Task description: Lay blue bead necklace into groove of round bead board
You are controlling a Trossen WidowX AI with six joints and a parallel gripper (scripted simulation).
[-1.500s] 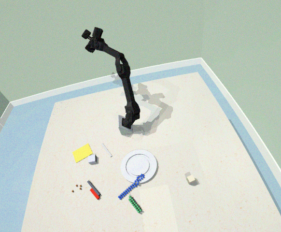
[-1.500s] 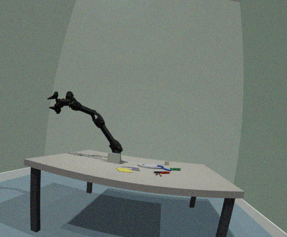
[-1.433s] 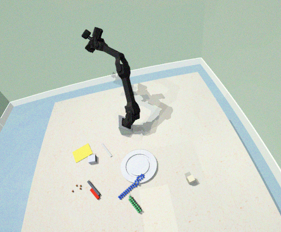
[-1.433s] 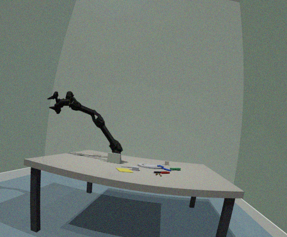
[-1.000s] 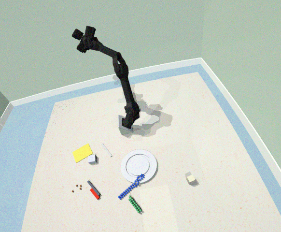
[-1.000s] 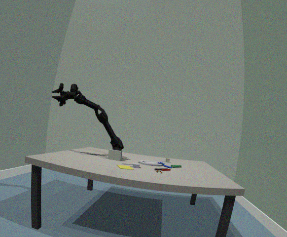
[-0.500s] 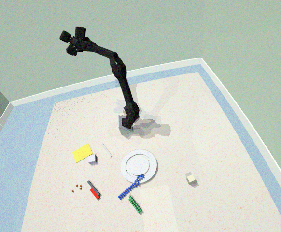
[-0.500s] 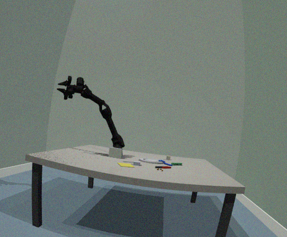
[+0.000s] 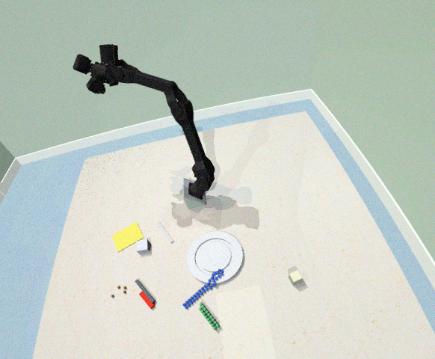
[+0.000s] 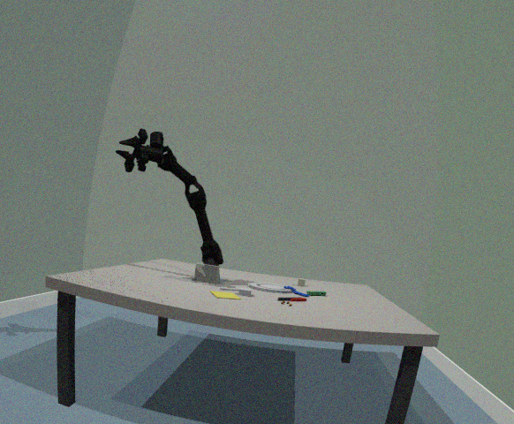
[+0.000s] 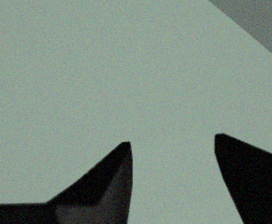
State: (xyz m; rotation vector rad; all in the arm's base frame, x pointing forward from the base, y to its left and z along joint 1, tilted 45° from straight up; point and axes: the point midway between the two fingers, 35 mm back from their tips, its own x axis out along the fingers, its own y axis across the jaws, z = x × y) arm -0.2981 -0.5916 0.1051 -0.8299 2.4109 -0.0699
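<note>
My gripper tip is 63 cm short of the round bead board, 50 cm above it and 43 cm to the right of it. The rest, counted from my gripper tip: white cube (56 cm ahead, 50 cm below, 16 cm to the left); yellow card (51 cm below, 51 cm ahead, 8 cm to the left); stick (51 cm below, 50 cm ahead, 24 cm to the left).
</note>
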